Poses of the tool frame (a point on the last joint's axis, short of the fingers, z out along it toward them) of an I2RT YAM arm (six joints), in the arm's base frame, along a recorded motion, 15 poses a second.
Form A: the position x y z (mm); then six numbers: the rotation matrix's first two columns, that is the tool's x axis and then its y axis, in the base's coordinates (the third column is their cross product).
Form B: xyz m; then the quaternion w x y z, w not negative. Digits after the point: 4 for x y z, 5 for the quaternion.
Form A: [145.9, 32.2, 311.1, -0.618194, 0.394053, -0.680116, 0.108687, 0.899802, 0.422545]
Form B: [0.1459, 0.0322, 0.3111, 0.41308, 0.14238, 0.88276, 0.17271]
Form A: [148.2, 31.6, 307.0, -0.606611, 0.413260, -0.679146, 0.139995, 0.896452, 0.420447]
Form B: [0.1482, 0.0316, 0.3070, 0.41479, 0.15699, 0.88101, 0.16470]
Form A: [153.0, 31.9, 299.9, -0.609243, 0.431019, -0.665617, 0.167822, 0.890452, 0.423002]
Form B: [0.1530, 0.0319, 0.2999, 0.40816, 0.16966, 0.88240, 0.16121]
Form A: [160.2, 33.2, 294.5, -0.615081, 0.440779, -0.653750, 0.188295, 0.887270, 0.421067]
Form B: [0.1602, 0.0332, 0.2945, 0.40108, 0.17776, 0.88474, 0.15738]
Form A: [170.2, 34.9, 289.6, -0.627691, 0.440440, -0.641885, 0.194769, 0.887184, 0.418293]
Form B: [0.1702, 0.0349, 0.2896, 0.39269, 0.17874, 0.88847, 0.15640]
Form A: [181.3, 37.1, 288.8, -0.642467, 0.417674, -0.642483, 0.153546, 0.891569, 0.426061]
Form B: [0.1813, 0.0371, 0.2888, 0.39121, 0.16039, 0.89036, 0.16879]
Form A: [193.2, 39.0, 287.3, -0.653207, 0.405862, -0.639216, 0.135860, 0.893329, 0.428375]
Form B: [0.1932, 0.0390, 0.2873, 0.38777, 0.15177, 0.89236, 0.17408]
